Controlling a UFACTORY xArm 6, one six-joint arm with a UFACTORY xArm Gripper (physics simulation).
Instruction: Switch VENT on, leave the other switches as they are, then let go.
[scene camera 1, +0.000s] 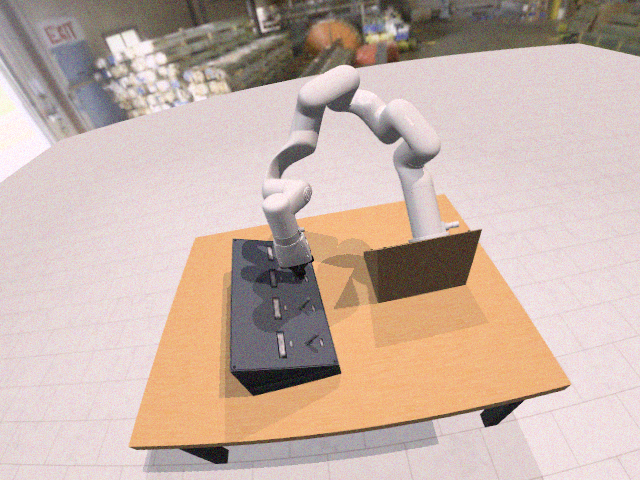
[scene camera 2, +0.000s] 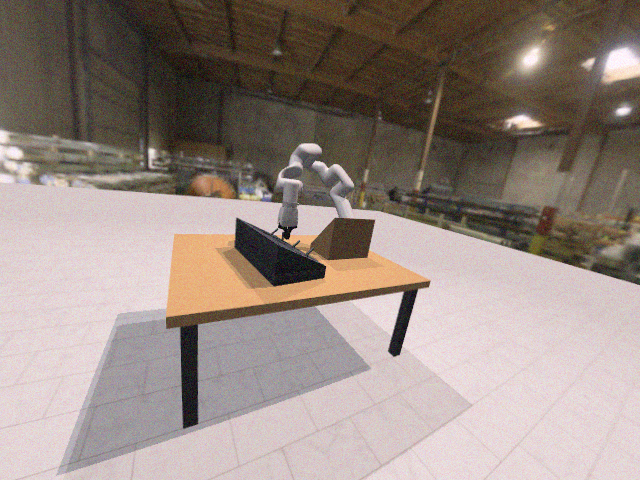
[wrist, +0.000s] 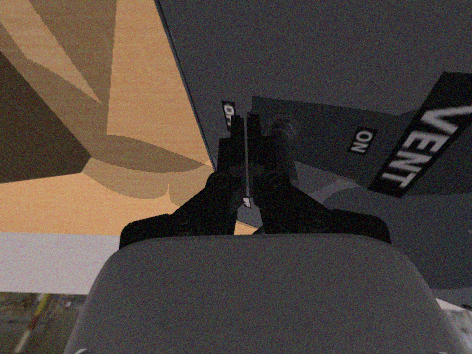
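Pixels of known places: gripper, between the fingertips: (scene camera 1: 301, 276) (scene camera 2: 286, 238) (wrist: 245, 134); arm's base, origin of its link: (scene camera 1: 429, 239) (scene camera 2: 350, 227).
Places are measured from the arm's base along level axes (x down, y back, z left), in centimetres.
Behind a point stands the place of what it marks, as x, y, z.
Note:
The dark sloped switch panel (scene camera 1: 253, 330) {2.7, -50.7, 27.4} (scene camera 2: 255, 254) {11.1, -58.5, 20.3} (wrist: 310, 45) {8.1, -42.8, 10.1} stands on the table. In the wrist view the VENT label (wrist: 420, 145) {5.6, -49.3, 7.3}, the ON label (wrist: 362, 140) {6.6, -47.2, 6.3} and the partly covered OFF label (wrist: 228, 114) {10.2, -39.4, 4.4} show. The VENT lever (wrist: 286, 131) {7.5, -43.0, 5.6} rises between ON and OFF; its outer part is hidden behind the right finger, so its exact tilt cannot be told. My gripper (wrist: 245, 134) {7.5, -40.6, 5.1} (scene camera 1: 301, 272) {7.5, -40.6, 5.1} (scene camera 2: 286, 236) {7.5, -40.6, 5.1} is shut and empty, low over the panel, its fingers beside the lever on the OFF side. Contact cannot be told.
Other switch levers (scene camera 1: 306, 304) {6.2, -37.8, 16.8} (scene camera 2: 309, 251) {6.4, -35.7, 28.2} stick up along the panel towards its near end. A brown upright board (scene camera 1: 423, 268) {4.5, -2.8, 7.7} (scene camera 2: 356, 237) {4.2, 0.9, 7.1} stands on the wooden table (scene camera 1: 516, 356) {17.6, 20.1, 31.0} (scene camera 2: 206, 289) {17.6, -77.6, 40.3}, between the panel side and the arm's base.

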